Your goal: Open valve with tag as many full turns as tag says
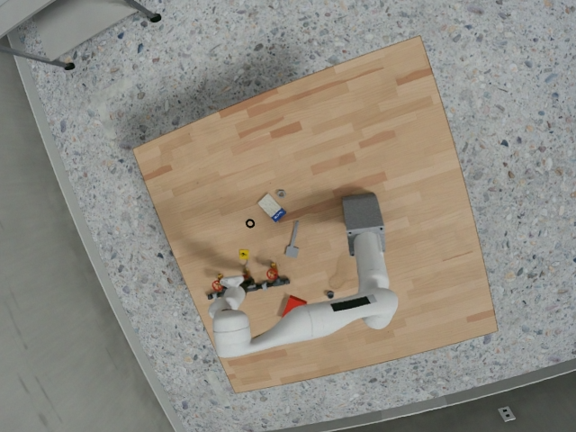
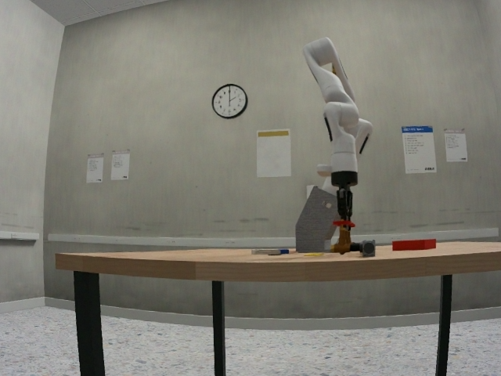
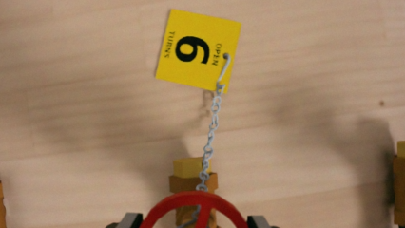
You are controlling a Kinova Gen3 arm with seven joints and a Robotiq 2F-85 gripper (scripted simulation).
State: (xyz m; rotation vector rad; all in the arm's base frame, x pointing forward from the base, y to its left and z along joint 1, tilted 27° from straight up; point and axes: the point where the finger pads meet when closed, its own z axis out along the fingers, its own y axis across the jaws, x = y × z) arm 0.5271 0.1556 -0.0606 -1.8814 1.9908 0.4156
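Now: the yellow tag 1 cm behind my hand, 9 cm to the right of it and 8 cm below it. Also, from my hand: red block 16 cm behind, 20 cm to the left, 7 cm below; then grey scraper 23 cm behind, 10 cm to the right, 8 cm below; then blue box 17 cm behind, 27 cm to the right, 7 cm below.
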